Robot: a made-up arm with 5 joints.
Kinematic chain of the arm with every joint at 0, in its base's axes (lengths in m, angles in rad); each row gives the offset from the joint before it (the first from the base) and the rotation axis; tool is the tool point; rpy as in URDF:
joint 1: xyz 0.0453 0 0.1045 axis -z
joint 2: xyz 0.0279 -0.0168 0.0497 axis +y
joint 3: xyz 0.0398 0 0.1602 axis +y
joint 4: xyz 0.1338 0 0.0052 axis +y
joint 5: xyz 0.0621 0.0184 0 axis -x
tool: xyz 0 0 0 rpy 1.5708 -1.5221 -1.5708
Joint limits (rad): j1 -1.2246..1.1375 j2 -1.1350..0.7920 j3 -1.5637..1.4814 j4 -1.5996..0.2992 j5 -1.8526..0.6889
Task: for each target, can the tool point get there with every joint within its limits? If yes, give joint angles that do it. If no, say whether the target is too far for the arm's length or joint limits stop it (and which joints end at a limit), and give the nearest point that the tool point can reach.
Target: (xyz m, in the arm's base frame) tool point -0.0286 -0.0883 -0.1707
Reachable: no: joint limits stop it (at a limit: joint 1, joint 2) | nearest point 0.0948 -0.1031 0.0504 | short by 0.254 m
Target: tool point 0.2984 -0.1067 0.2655
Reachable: yes | joints 0.4047 0.1424 0.2954 -0.6050 -0.9755
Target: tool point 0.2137 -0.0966 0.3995
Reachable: yes | joints 0.5290 -0.2707 0.0543 -0.6291 -0.9173
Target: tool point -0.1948 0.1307 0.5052
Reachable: no: too far | nearest point -0.1367 0.0991 0.4282 | short by 0.101 m
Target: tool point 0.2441 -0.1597 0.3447
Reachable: yes | joints 0.6830 -0.0410 -0.0525 -0.0861 0.0019
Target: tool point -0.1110 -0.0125 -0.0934
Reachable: no: joint limits stop it (at a limit: joint 1, joint 2) | nearest point 0.0720 -0.0539 0.0760 | short by 0.253 m
